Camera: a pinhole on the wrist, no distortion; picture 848 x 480 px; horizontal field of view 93.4 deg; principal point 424.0 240.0 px. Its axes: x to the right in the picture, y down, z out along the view. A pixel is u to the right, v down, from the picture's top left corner.
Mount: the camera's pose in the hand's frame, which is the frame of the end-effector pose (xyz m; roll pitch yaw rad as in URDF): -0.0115 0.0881 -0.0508 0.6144 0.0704 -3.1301
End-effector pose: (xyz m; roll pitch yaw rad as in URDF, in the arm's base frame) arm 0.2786 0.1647 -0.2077 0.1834 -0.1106 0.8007
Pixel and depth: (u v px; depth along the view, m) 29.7 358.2 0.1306
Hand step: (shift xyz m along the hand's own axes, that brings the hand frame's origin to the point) 0.1075 0.1332 0.0869
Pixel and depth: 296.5 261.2 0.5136
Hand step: 0.1182 0.3634 0.3950
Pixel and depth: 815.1 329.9 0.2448
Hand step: -0.2679 0.1813 0.1636
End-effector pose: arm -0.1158 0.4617 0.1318 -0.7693 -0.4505 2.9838
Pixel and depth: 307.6 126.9 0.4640
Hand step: 0.0977 0.4642 0.2614
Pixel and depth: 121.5 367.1 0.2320
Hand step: 0.1465 0.1634 0.1931
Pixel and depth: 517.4 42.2 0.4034
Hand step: -0.1252 0.4825 0.1565
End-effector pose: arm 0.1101 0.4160 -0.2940 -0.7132 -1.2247 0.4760
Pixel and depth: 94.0 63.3 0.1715
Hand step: 0.1212 0.2505 0.0553
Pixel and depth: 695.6 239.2 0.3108
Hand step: -0.2421 0.2651 0.1873
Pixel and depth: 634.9 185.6 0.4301
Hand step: -0.2637 0.3810 0.2501
